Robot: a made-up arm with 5 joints.
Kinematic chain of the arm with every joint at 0, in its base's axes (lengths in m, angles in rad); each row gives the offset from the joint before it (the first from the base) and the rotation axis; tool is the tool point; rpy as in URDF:
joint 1: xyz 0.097 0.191 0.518 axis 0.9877 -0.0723 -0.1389
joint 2: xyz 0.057 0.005 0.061 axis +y
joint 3: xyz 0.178 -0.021 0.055 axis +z
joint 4: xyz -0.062 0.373 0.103 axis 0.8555 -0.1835 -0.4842
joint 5: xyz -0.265 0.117 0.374 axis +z
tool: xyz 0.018 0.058 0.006 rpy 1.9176 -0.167 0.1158
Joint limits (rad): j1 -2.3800..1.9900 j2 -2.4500..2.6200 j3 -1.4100..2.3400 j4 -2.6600..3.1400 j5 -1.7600..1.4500
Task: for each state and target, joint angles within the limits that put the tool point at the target. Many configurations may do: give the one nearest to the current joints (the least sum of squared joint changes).
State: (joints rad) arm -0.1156 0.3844 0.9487 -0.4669 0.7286
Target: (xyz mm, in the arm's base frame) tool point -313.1 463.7 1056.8
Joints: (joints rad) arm -0.2907 0.2198 0.8500 -0.8379 0.5422
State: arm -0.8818 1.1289 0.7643 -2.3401 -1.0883
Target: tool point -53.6 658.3 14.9
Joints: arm -1.5279 0.8589 0.1348 -2.0013 -1.1151
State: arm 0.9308 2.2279 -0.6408 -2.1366 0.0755
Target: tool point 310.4 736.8 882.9
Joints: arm 0.6641 2.4348 -0.6005 -2.6600 -0.0895
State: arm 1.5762 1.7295 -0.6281 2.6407 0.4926
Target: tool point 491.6 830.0 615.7
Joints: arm 0.6698 1.5253 -1.4100 2.9106 0.7435
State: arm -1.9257 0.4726 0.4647 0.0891 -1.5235
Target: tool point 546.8 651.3 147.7
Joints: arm -1.5602 1.4136 0.4833 0.0491 -1.4269
